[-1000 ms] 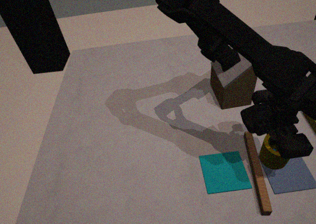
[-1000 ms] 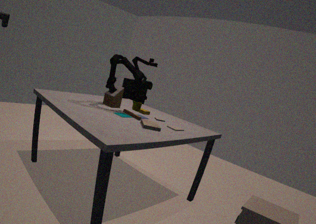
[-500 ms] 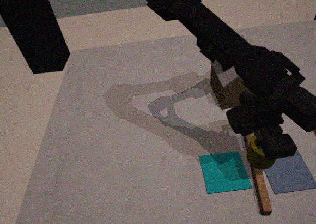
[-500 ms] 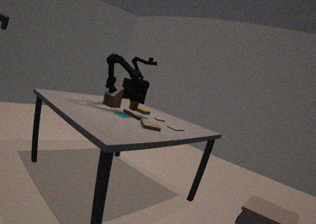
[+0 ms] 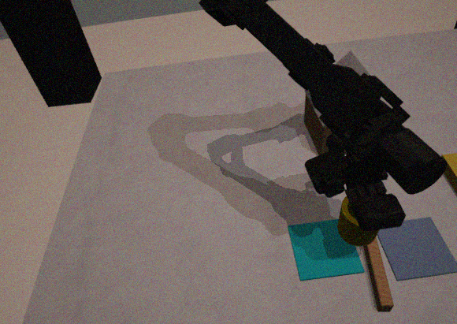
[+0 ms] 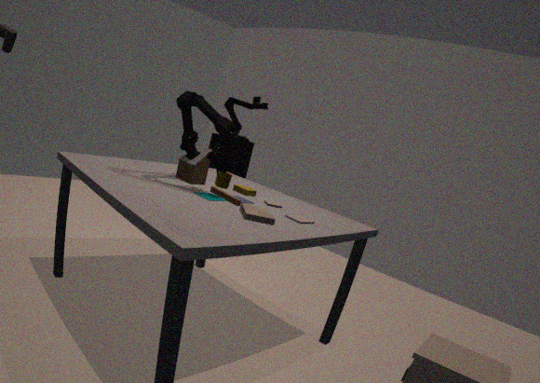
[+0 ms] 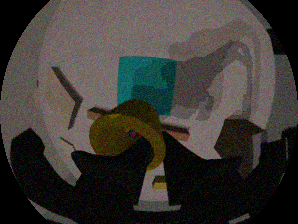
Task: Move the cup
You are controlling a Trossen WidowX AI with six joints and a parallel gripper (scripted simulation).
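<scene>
Now: gripper tip 3 cm short of the teal pad, 5 cm to the left of it and 10 cm above it. Also, from my gripper tip: wooden bar: 3 cm ahead, 3 cm to the left, 8 cm below; then yellow cup: 2 cm ahead.
</scene>
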